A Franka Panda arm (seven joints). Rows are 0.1 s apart.
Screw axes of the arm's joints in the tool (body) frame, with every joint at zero. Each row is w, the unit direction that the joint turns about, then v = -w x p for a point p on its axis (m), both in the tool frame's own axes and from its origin. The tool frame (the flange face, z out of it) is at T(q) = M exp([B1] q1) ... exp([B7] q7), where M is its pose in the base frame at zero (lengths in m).
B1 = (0, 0, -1, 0, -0.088, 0)
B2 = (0, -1, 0, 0.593, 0, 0.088)
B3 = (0, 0, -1, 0, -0.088, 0)
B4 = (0, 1, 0, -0.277, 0, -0.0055)
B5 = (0, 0, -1, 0, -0.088, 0)
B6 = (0, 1, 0, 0.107, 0, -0.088)
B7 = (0, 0, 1, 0, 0, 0)
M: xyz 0.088 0 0.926 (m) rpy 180 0 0 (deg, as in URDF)
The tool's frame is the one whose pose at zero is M.
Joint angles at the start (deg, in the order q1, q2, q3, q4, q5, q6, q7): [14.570 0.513 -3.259 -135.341 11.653 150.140 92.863]
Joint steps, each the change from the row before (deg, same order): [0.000 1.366 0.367 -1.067 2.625 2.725 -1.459]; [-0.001 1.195 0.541 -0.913 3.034 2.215 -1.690]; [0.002 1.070 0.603 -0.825 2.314 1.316 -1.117]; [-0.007 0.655 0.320 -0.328 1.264 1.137 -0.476]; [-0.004 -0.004 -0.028 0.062 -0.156 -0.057 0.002]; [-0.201 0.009 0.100 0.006 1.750 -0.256 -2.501]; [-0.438 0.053 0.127 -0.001 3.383 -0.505 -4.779]
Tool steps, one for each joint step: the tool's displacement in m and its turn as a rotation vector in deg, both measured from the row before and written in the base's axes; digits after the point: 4 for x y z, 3 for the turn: [-0.0021 0.0003 -0.0155 0.956 -0.195 -0.568]; [-0.0028 0.0013 -0.0137 1.064 -0.007 -0.535]; [-0.0042 0.0022 -0.0134 0.695 0.666 -0.395]; [-0.0012 0.0008 -0.0063 0.357 -0.071 -0.476]; [0.0003 -0.0001 0.0004 -0.074 -0.030 0.103]; [-0.0003 -0.0019 -0.0008 0.480 -0.003 0.939]; [-0.0005 -0.0046 -0.0020 0.965 -0.033 1.647]
